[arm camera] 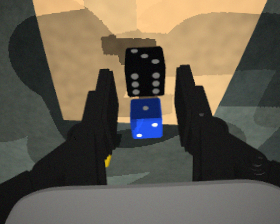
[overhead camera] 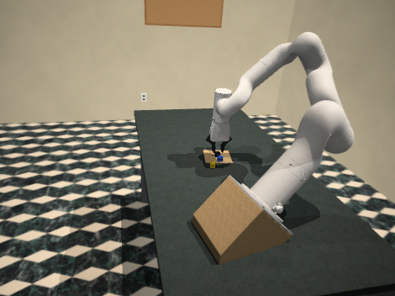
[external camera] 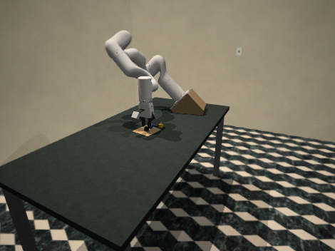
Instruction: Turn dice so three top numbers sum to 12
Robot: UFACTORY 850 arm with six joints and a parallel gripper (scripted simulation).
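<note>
Now: hand 3 cm above the black die. The rest, counted from my hand: tan mat: 5 cm below; then blue die: 5 cm behind, 1 cm to the left, 3 cm below; then yellow die: 9 cm behind, 7 cm to the left, 4 cm below.
</note>
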